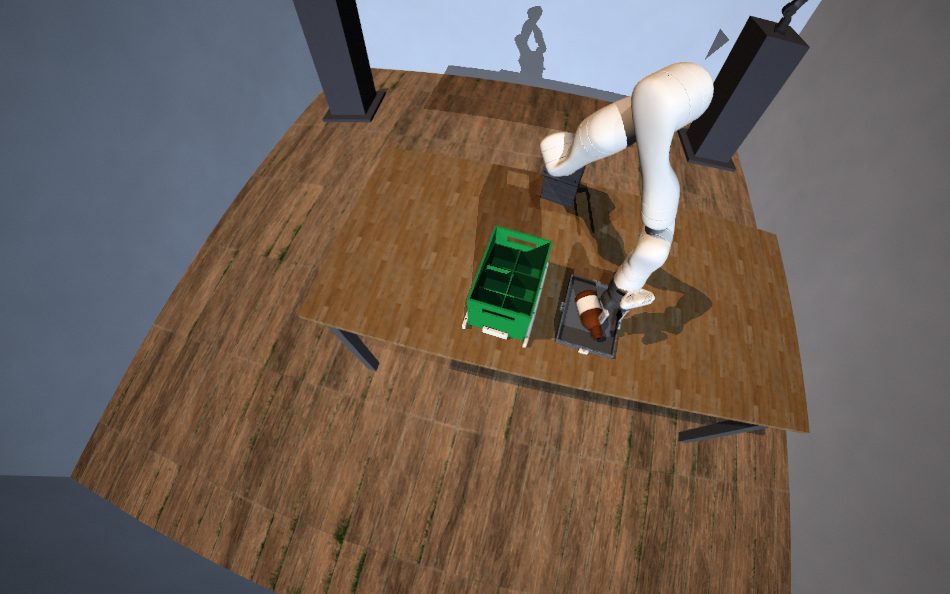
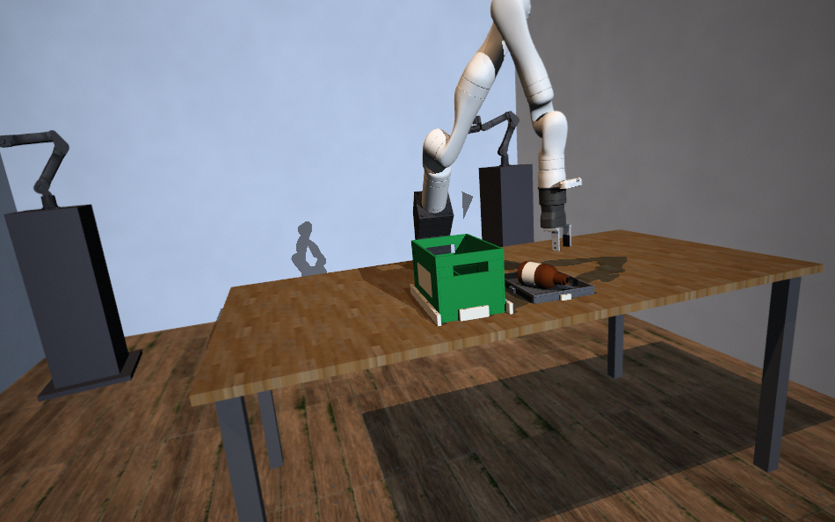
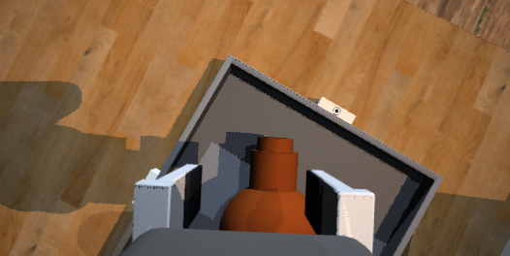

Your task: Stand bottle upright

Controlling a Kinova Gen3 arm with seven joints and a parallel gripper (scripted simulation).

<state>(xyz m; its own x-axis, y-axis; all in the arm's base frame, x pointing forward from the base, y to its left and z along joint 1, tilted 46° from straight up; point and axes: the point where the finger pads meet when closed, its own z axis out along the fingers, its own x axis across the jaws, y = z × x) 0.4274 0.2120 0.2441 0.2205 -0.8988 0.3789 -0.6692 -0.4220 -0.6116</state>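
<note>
Right now my hand is 5 cm past the brown bottle, 2 cm to the left of it and 11 cm above it. The rest, counted from my hand: green crate (10 cm behind, 30 cm to the right, 6 cm below); tray (6 cm behind, 2 cm to the right, 14 cm below).
</note>
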